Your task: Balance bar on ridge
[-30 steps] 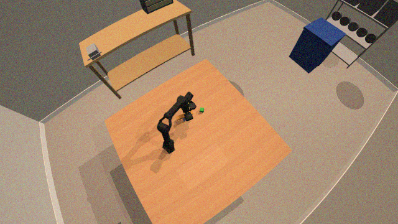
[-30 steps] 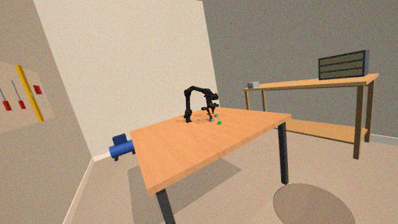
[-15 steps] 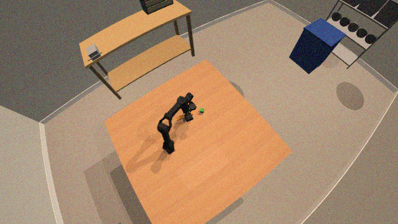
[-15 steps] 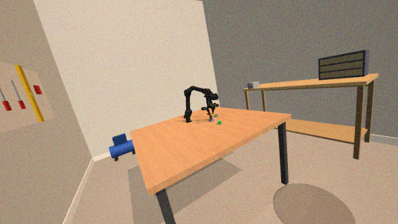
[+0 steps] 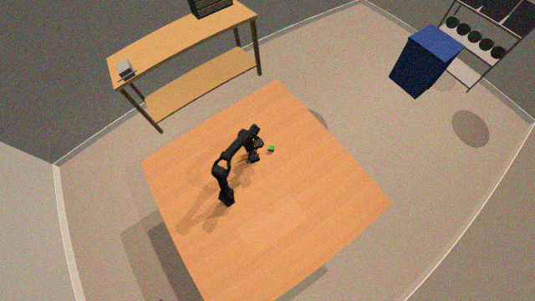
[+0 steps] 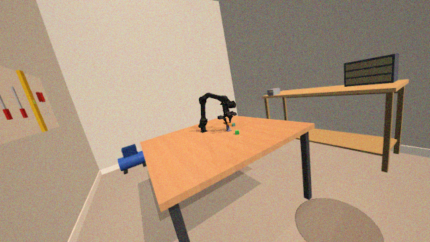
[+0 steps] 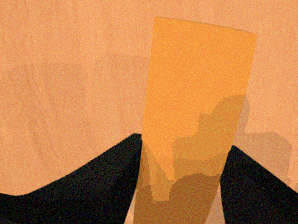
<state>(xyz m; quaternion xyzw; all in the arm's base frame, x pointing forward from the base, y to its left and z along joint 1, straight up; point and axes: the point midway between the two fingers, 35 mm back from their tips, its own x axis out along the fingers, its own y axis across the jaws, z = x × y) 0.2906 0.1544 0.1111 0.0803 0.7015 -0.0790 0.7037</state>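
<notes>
The orange bar is 30 mm behind my gripper tip and 10 mm to the left of it. The rest, counted from my gripper tip: green cube 140 mm ahead, 60 mm below, 20 mm to the right.
</notes>
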